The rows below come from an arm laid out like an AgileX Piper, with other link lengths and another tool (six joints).
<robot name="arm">
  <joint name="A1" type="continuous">
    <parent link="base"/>
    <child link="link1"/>
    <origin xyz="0 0 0.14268" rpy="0 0 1.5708"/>
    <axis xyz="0 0 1"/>
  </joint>
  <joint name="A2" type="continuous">
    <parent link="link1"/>
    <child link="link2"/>
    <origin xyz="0 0 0" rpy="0 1.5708 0"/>
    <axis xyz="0 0 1"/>
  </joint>
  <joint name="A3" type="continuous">
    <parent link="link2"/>
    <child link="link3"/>
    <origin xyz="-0.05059 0.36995 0" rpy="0 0 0"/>
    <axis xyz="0 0 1"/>
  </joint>
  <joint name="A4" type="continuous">
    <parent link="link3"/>
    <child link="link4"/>
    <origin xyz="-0.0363 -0.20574 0" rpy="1.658 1.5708 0"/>
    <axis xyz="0 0 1"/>
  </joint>
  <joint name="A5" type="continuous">
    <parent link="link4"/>
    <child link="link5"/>
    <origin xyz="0 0 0" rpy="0 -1.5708 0"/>
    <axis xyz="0 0 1"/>
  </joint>
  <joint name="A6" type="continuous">
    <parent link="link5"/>
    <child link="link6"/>
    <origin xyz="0.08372 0 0" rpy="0 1.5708 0"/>
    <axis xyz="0 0 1"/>
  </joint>
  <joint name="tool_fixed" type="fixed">
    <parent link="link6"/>
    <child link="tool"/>
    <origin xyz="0.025 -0.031 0.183" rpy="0 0.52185 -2.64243"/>
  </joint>
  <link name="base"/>
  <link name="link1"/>
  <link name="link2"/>
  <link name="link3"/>
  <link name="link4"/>
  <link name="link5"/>
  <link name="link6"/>
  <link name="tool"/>
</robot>
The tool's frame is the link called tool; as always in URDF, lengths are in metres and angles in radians. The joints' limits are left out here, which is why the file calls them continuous.
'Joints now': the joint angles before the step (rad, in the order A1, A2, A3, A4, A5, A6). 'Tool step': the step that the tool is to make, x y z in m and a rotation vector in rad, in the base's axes. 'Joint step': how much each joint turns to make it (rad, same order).
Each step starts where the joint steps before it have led.
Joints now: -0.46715, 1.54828, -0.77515, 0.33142, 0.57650, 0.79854
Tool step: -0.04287, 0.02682, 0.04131, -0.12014, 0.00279, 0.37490
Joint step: 0.00081, -0.21421, 0.00954, -0.05821, 0.22034, -0.30863
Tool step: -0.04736, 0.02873, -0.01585, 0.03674, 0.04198, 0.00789
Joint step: 0.00124, -0.10541, 0.13430, 0.01395, 0.02759, -0.00699
